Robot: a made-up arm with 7 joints. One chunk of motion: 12 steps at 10 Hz.
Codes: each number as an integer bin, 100 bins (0 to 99) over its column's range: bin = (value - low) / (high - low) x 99, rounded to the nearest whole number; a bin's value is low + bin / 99 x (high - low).
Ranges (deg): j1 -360..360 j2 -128.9..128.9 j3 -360..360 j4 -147.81..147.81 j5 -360..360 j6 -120.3..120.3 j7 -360..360
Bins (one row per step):
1: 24 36 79 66 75 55 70
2: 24 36 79 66 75 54 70
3: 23 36 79 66 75 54 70
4: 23 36 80 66 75 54 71
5: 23 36 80 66 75 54 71
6: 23 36 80 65 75 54 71
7: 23 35 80 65 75 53 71
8: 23 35 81 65 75 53 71
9: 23 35 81 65 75 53 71
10: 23 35 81 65 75 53 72
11: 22 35 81 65 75 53 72
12: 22 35 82 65 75 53 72
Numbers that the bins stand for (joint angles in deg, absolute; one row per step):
1: -185.45 -35.15 214.55 49.27 185.45 13.37 149.09
2: -185.45 -35.15 214.55 49.27 185.45 10.94 149.09
3: -192.73 -35.15 214.55 49.27 185.45 10.94 149.09
4: -192.73 -35.15 221.82 49.27 185.45 10.94 156.36
5: -192.73 -35.15 221.82 49.27 185.45 10.94 156.36
6: -192.73 -35.15 221.82 46.28 185.45 10.94 156.36
7: -192.73 -37.76 221.82 46.28 185.45 8.51 156.36
8: -192.73 -37.76 229.09 46.28 185.45 8.51 156.36
9: -192.73 -37.76 229.09 46.28 185.45 8.51 156.36
10: -192.73 -37.76 229.09 46.28 185.45 8.51 163.64
11: -200.00 -37.76 229.09 46.28 185.45 8.51 163.64
12: -200.00 -37.76 236.36 46.28 185.45 8.51 163.64

